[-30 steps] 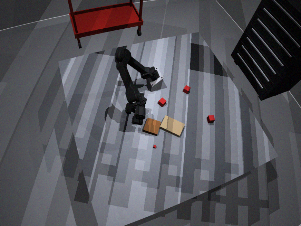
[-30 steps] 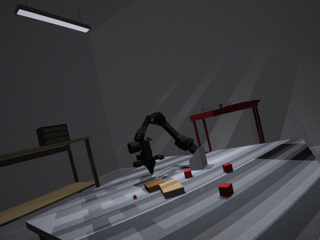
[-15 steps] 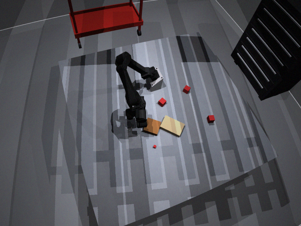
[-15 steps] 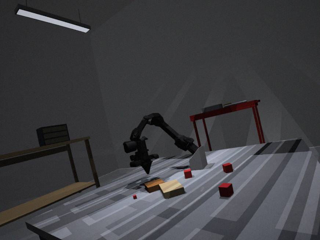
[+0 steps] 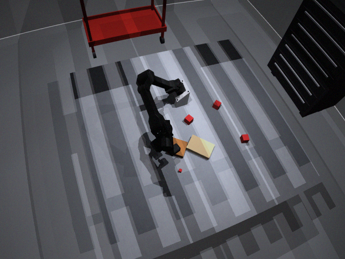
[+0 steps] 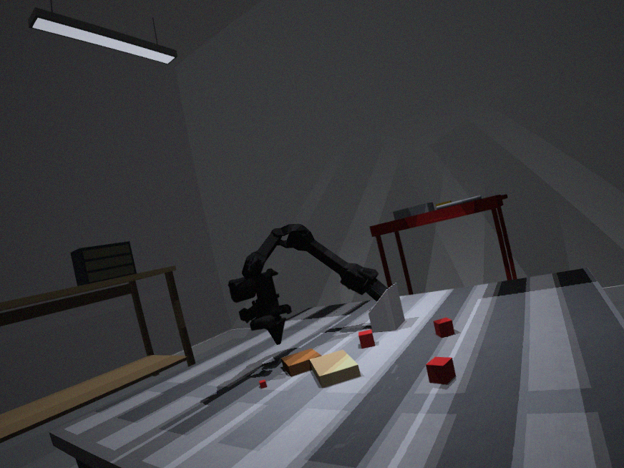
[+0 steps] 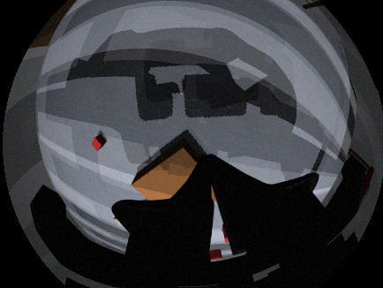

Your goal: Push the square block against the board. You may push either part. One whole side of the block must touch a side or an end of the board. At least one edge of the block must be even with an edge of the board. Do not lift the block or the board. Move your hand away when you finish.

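The square block is 80 mm to the left of my gripper tip, 50 mm below it and 10 mm ahead of it. From my gripper tip the other things lie so: tiny red cube (140 mm ahead, 60 mm below, 50 mm to the left); tan board (210 mm to the left, 50 mm below, 40 mm ahead).
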